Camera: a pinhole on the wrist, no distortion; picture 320 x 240 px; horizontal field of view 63.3 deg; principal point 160.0 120.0 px. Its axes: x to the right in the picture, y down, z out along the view. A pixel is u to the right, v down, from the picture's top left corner.
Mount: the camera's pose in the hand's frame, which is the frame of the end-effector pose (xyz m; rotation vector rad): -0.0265 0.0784 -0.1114 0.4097 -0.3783 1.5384
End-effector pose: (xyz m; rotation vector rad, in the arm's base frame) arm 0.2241 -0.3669 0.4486 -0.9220 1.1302 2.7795
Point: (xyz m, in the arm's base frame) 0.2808 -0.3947 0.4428
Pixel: 57 159
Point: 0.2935 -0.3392 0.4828
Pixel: 111 225
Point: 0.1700 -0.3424 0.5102
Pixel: 231 79
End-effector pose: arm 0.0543 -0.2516 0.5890 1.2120 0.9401 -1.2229
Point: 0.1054 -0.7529 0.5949
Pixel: 305 70
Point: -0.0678 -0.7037 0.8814
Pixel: 242 213
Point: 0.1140 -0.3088 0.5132
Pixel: outside the picture
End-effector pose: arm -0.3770 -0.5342 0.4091 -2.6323 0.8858 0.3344
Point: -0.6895 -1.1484 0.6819
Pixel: behind the camera
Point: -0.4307 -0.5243 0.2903
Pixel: 270 103
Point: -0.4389 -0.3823 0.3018
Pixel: 178 184
